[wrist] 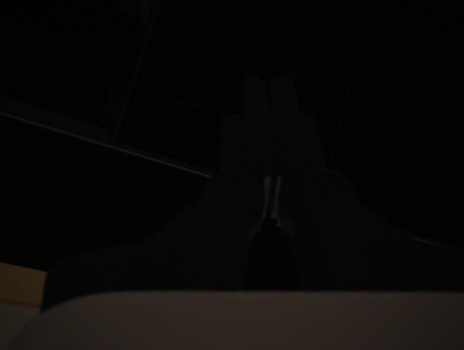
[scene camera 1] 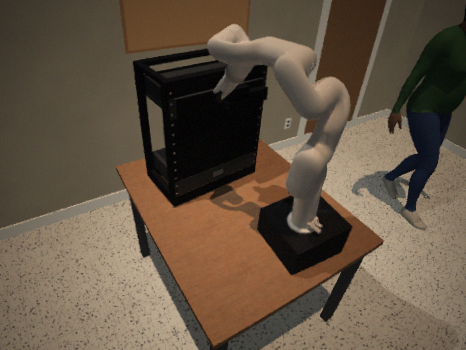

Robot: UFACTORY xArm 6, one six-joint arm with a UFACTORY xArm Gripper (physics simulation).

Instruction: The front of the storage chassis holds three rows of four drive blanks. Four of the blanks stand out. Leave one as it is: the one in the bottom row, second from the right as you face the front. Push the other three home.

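Note:
The storage chassis [scene camera 1: 215, 132] shows as a very dark front in the rack in the scene view. Its drive blanks cannot be told apart there. In the wrist view the dark chassis front [wrist: 390, 115] shows faint seams between panels, but which blanks stand out is too dark to tell. My gripper [scene camera 1: 223, 99] [wrist: 264, 110] is shut and empty, with its two fingertips side by side. It is at the upper part of the chassis front, left of its middle in the scene view. Whether the tips touch a blank cannot be told.
The black rack [scene camera 1: 141, 115] stands on the wooden table [scene camera 1: 200, 280]. A grey panel [scene camera 1: 200, 177] with a small label is low in the rack. The arm's black base block [scene camera 1: 305, 250] is at the table's right. A person [scene camera 1: 425, 115] stands beyond the table at the right.

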